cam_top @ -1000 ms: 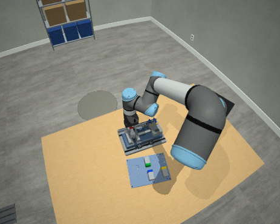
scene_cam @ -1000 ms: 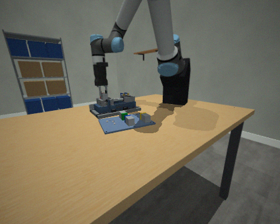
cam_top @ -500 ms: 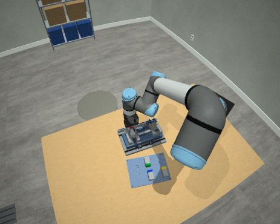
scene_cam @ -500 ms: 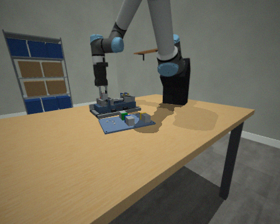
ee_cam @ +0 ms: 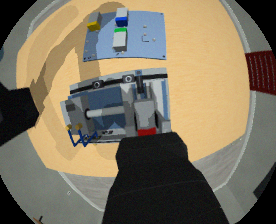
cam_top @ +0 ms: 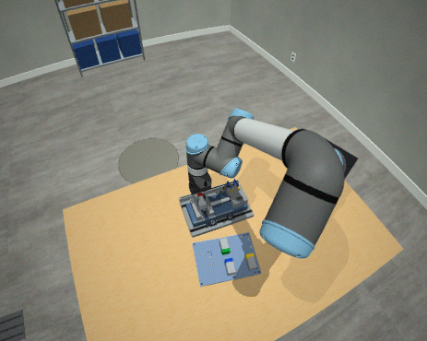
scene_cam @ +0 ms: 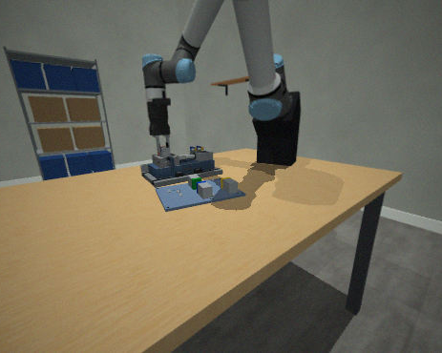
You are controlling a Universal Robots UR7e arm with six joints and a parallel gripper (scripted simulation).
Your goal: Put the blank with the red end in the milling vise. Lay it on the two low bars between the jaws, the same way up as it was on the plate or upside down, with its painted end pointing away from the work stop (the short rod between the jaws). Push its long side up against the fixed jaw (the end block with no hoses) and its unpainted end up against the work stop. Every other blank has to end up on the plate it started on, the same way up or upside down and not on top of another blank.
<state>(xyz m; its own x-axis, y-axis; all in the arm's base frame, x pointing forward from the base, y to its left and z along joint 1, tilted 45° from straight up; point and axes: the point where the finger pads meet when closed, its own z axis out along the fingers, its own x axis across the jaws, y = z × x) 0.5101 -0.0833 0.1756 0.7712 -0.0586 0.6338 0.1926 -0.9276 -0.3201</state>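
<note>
My gripper is now 20 mm above the red-ended blank. From my hand the other things lie so: green-ended blank: 80 mm behind, 180 mm to the left, 100 mm below; then milling vise: 70 mm behind, 10 mm to the right, 90 mm below; then plate: 80 mm behind, 230 mm to the left, 120 mm below.
</note>
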